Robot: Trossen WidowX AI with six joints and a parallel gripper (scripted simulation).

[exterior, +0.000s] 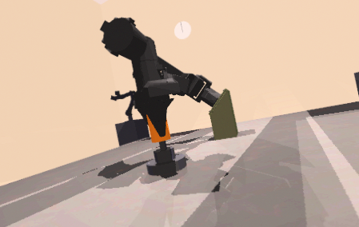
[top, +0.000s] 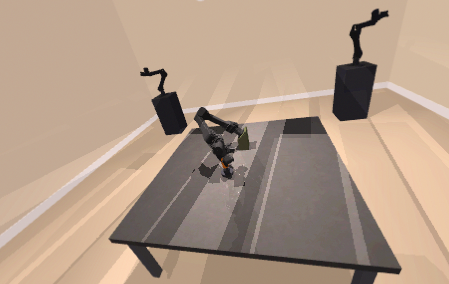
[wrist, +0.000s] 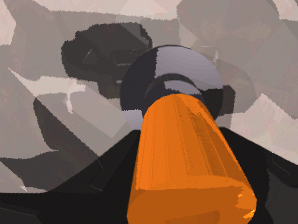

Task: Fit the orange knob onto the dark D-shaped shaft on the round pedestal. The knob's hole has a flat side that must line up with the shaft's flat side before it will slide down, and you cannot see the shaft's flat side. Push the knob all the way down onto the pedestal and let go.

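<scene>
My gripper tip is 2 cm below the orange knob. From my gripper tip the other things lie so: pedestal: 4 cm below.
</scene>
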